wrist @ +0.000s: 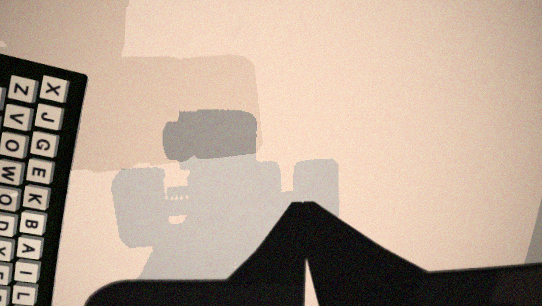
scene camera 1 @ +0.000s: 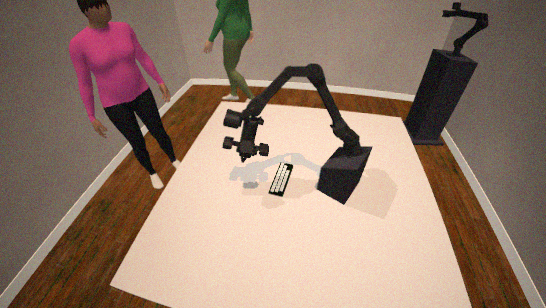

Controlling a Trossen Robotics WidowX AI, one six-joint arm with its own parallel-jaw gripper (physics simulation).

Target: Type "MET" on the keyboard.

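Seen in the pictures: gripper, fingertip midpoint: (wrist: pixel 302 212) (scene camera 1: pixel 242 162); arm's base, origin of the base link: (scene camera 1: pixel 354 152).
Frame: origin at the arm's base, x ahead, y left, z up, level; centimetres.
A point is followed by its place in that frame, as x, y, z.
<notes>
A black keyboard with white keys (scene camera 1: pixel 281 179) @[30.2, -0.3, -18.4] (wrist: pixel 68 165) @[34.2, 0.9, -19.1] lies flat on the pale surface. In the wrist view part of it shows at the left edge, with the keys X, J, G, E, K, B, A, I, L down its nearest row and Z, V, O, W beside them. The M and T keys cannot be made out. My gripper (scene camera 1: pixel 244 159) @[46.9, 1.1, -6.2] (wrist: pixel 302 212) @[46.9, 1.1, -6.2] is shut with its fingertips together and nothing between them. It points down and hangs above the surface, to the left of the keyboard in the scene view; in the wrist view the keyboard is left of the fingertips.
The arm's dark base block (scene camera 1: pixel 340 175) @[6.8, 9.5, -3.8] stands right of the keyboard on the pale mat (scene camera 1: pixel 280 250) @[29.6, 33.7, -19.7]. A person in pink (scene camera 1: pixel 112 65) stands at the left, one in green (scene camera 1: pixel 235 25) at the back. A dark pedestal (scene camera 1: pixel 440 95) with another arm stands at the back right. Arm shadows lie around the keyboard.
</notes>
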